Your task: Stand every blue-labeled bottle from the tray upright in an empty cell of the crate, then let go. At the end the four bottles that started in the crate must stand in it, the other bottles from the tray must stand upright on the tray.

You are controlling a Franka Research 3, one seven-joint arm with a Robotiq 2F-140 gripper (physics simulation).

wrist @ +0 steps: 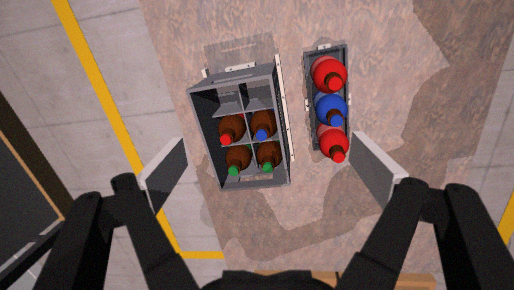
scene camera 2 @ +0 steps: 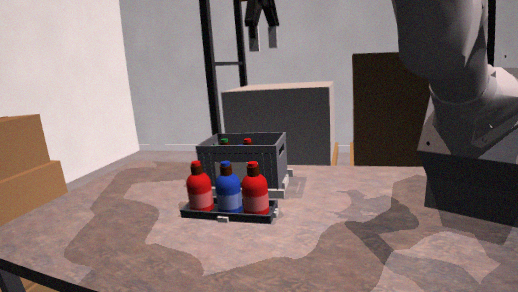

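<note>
My gripper (scene camera 2: 262,40) (wrist: 266,149) is open and empty, high above the crate and tray. The grey crate (scene camera 2: 236,150) (wrist: 256,187) has six cells. In the wrist view, four brown bottles stand in it: one with a red cap (wrist: 231,128), one with a blue cap (wrist: 263,123) and two with green caps (wrist: 238,158) (wrist: 269,154). The two cells at the top of that view are empty. The dark tray (scene camera 2: 195,214) (wrist: 309,57) holds a blue-labeled bottle (scene camera 2: 229,187) (wrist: 330,107) upright between two red bottles (scene camera 2: 200,189) (scene camera 2: 255,190) (wrist: 328,72) (wrist: 332,142), also upright.
The tray and crate stand side by side with a narrow gap on the table (scene camera 2: 190,250) (wrist: 380,65). White brackets edge both. The robot's arm (scene camera 2: 442,50) rises at the right in the scene view. A large grey box (scene camera 2: 277,120) is behind the crate, and cardboard boxes (scene camera 2: 25,175) are at the left.
</note>
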